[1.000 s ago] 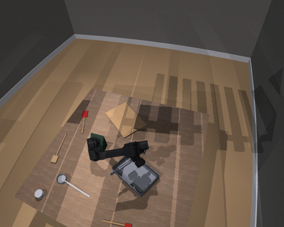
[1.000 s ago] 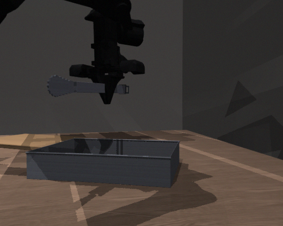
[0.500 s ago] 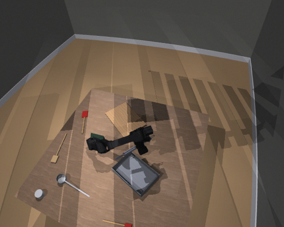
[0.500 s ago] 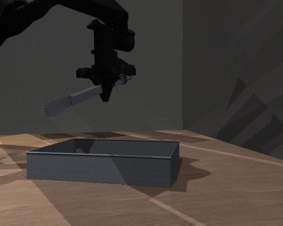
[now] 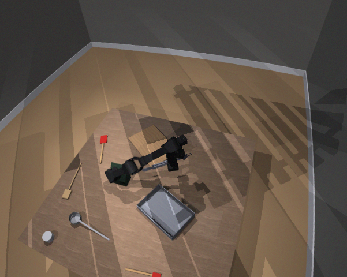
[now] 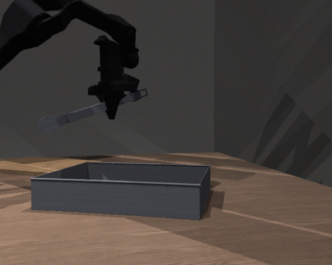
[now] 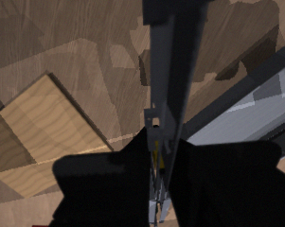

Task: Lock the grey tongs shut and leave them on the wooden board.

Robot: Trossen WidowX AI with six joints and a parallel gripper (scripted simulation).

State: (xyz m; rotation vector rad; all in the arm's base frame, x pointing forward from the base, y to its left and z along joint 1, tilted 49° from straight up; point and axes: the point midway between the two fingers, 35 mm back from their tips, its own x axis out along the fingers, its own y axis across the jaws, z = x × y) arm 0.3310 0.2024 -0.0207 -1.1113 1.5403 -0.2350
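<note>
Now: the wooden board 260 mm behind my gripper tip, 210 mm to the left of it and 150 mm below it. Round my gripper tip: roasting tin: 250 mm to the right, 130 mm below, 50 mm ahead; then red spatula: 640 mm behind, 150 mm below, 60 mm to the left.
</note>
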